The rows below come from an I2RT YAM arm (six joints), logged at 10 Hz.
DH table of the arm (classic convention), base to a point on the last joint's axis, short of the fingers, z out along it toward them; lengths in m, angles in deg. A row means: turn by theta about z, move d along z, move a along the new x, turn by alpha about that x. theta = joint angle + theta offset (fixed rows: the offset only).
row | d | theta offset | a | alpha
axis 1 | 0.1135 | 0 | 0.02 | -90
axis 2 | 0 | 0 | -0.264 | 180
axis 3 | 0 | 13.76 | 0.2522 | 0
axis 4 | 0 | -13.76 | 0.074 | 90
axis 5 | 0 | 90 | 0 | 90
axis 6 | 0.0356 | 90 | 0 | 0
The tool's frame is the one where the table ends.
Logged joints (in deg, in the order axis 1, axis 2, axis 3, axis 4, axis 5, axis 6), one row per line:
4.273, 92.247, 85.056, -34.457, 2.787, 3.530
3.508, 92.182, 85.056, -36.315, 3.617, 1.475
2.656, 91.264, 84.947, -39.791, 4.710, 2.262
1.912, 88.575, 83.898, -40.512, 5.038, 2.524
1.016, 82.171, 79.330, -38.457, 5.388, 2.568
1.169, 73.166, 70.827, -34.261, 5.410, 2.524
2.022, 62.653, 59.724, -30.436, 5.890, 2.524
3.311, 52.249, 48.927, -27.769, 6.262, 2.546
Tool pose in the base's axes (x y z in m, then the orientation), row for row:
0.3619, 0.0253, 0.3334, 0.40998, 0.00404, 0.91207, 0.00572
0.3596, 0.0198, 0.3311, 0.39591, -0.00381, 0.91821, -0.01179
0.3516, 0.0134, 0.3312, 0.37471, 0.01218, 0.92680, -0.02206
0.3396, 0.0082, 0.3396, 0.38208, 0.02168, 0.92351, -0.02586
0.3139, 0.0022, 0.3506, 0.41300, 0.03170, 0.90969, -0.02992
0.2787, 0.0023, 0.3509, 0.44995, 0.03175, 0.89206, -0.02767
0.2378, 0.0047, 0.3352, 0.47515, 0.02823, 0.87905, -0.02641
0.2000, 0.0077, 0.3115, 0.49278, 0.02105, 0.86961, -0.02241
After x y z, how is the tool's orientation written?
As a quaternion, w x y z.
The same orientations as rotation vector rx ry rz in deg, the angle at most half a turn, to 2 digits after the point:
0.58, 131.59, 0.83
-0.55, 133.34, -1.71
1.79, 135.94, -3.24
3.17, 134.98, -3.78
4.57, 131.06, -4.31
4.50, 126.38, -3.92
3.95, 123.14, -3.70
2.93, 120.88, -3.12

